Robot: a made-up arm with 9 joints. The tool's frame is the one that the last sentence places. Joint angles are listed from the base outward.
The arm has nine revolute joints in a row. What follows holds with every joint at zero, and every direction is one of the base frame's.
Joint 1 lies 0.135 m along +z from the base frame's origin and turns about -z.
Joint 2 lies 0.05 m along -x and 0.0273 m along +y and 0.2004 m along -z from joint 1 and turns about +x.
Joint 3 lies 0.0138 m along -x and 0.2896 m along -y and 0.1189 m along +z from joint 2 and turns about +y.
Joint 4 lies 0.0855 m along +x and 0.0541 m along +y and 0.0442 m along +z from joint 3 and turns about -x.
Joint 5 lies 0.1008 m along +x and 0.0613 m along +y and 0.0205 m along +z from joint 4 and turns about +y.
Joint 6 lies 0.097 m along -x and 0.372 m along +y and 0.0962 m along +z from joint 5 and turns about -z.
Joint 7 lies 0.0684 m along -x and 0.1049 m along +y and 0.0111 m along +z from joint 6 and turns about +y.
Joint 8 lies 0.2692 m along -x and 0.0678 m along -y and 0.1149 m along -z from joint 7 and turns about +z.
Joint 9 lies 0.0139 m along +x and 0.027 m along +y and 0.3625 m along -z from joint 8 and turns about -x.
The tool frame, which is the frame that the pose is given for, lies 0.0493 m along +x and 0.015 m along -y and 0.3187 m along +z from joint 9; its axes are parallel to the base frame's.
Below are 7 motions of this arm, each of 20 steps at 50 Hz.
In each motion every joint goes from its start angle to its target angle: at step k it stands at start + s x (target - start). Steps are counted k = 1, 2, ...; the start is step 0. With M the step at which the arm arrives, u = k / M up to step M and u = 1 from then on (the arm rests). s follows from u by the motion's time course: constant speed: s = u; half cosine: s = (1 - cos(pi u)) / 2; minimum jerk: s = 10 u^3 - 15 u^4 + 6 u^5.
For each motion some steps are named. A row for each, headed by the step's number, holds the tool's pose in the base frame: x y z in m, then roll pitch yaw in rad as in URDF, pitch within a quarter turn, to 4 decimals.
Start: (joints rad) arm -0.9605 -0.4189 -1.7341 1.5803 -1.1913 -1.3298 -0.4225 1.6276 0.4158
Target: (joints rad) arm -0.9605 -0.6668 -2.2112 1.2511 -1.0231 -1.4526 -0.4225 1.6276 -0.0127
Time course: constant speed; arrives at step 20
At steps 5, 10, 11, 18, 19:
5: 0.1808 -0.1886 0.5324 2.6106 -0.1446 -0.2795
10: 0.1395 -0.1396 0.5255 2.7551 -0.2048 -0.1797
11: 0.1304 -0.1295 0.5243 2.7816 -0.2178 -0.1592
18: 0.0573 -0.0576 0.5146 2.9423 -0.3144 -0.0096
19: 0.0456 -0.0475 0.5128 2.9617 -0.3287 0.0128

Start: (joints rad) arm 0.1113 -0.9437 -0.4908 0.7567 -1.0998 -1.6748 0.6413 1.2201 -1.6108
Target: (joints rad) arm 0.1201 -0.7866 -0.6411 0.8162 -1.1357 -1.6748 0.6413 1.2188 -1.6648
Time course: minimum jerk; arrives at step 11
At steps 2, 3, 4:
2: 0.3891 -0.0231 0.2925 -2.1249 0.0692 -1.5155
3: 0.3888 -0.0229 0.2980 -2.1098 0.0753 -1.5039
4: 0.3880 -0.0228 0.3066 -2.0863 0.0844 -1.4864

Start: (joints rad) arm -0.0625 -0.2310 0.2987 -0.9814 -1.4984 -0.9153 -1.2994 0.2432 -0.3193
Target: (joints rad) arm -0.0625 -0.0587 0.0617 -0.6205 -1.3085 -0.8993 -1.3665 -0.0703 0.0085
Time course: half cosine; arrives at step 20
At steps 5, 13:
5: 0.3197 0.2030 0.3248 -2.5475 -0.5388 2.9379
13: 0.2479 0.2706 0.2833 -2.7616 -0.5062 -3.0496

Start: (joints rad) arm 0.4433 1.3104 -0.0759 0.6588 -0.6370 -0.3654 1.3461 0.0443 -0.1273
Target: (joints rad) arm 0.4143 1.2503 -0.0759 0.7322 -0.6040 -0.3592 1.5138 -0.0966 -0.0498
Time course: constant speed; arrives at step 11
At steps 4, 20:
4: -0.2472 0.2137 -0.0101 0.5277 0.5703 0.0516
20: -0.2443 0.2175 0.0141 0.3555 0.7571 -0.0304

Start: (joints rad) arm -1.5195 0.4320 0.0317 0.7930 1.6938 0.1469 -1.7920 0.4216 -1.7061
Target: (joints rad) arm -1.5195 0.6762 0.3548 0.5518 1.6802 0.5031 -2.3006 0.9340 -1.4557
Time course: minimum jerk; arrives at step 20
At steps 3, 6, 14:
3: 0.2185 0.1995 -0.3969 1.2165 0.1545 1.9913
6: 0.1888 0.2420 -0.3927 1.2013 0.1558 2.1148
14: -0.0216 0.4054 -0.3478 1.0667 0.0934 2.7241

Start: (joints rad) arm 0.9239 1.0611 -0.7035 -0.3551 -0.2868 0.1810 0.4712 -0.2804 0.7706
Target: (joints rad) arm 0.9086 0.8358 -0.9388 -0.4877 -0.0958 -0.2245 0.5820 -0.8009 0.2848
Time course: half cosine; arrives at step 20
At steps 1, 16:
1: -0.0837 0.3037 0.4465 0.7785 0.1342 -1.3847
16: -0.2119 0.3442 0.1383 0.9155 0.0788 -1.3782

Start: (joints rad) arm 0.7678 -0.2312 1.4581 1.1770 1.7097 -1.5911 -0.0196 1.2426 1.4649
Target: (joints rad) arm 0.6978 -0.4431 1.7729 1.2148 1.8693 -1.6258 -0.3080 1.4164 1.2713
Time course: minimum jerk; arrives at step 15
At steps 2, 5, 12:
2: 0.2798 -0.1267 0.1851 1.5670 0.3675 0.6972
5: 0.2814 -0.1032 0.1686 1.6007 0.4570 0.6790
12: 0.2771 -0.0050 0.1081 1.6871 0.7956 0.6274

